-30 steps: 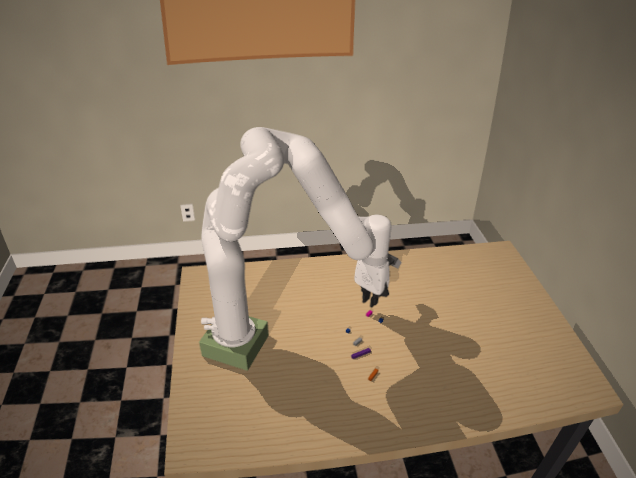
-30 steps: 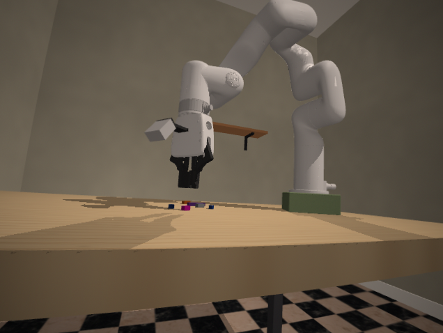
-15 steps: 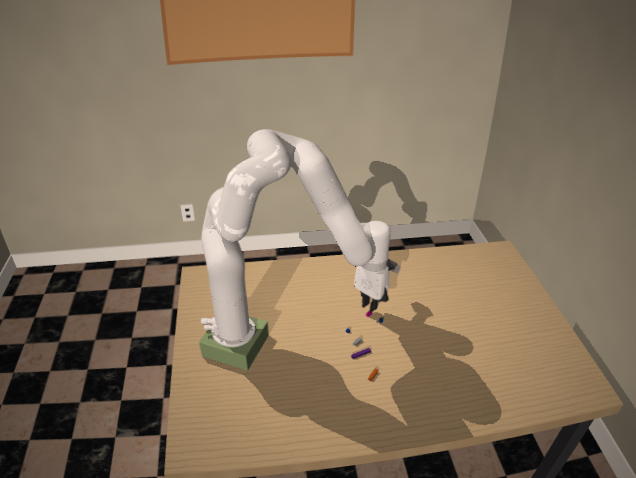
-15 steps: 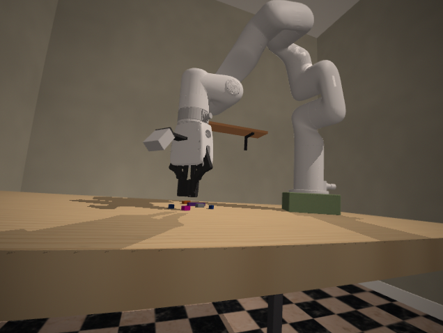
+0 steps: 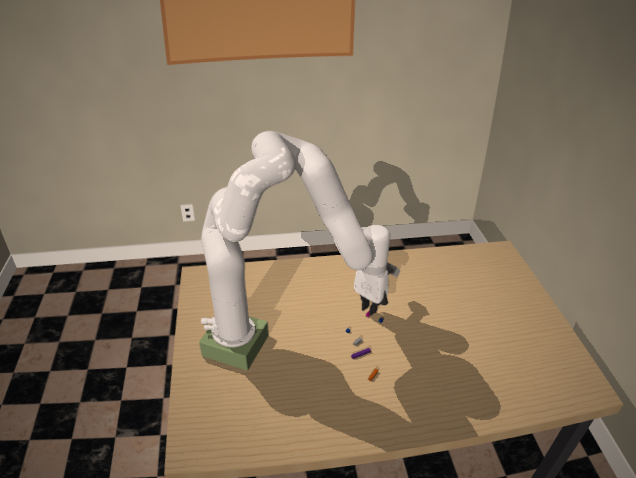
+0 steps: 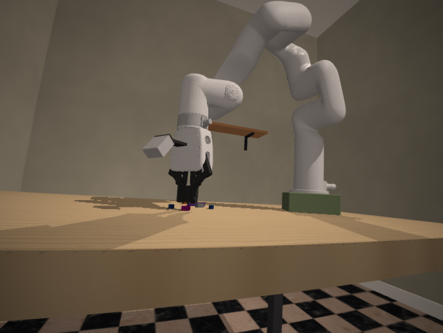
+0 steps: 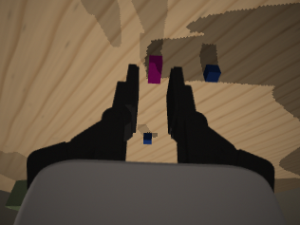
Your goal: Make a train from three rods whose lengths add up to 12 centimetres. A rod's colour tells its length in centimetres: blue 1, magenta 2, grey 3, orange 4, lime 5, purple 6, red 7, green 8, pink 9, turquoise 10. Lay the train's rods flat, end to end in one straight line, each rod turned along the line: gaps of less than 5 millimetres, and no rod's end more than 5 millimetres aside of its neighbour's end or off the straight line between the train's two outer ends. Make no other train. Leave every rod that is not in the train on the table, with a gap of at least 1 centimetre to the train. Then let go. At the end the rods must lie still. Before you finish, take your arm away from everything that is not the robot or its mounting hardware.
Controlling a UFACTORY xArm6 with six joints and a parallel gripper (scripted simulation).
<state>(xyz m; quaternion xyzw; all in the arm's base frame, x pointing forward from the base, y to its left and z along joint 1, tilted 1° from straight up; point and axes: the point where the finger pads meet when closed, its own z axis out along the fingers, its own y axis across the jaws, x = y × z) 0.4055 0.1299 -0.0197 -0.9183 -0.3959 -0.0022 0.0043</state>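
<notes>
Now: hand 30 mm above the magenta rod. Also, from my hand: grey rod: 120 mm to the right, 40 mm behind, 30 mm below; orange rod: 250 mm to the right, 30 mm below, 10 mm behind; purple rod: 170 mm to the right, 40 mm behind, 30 mm below.
</notes>
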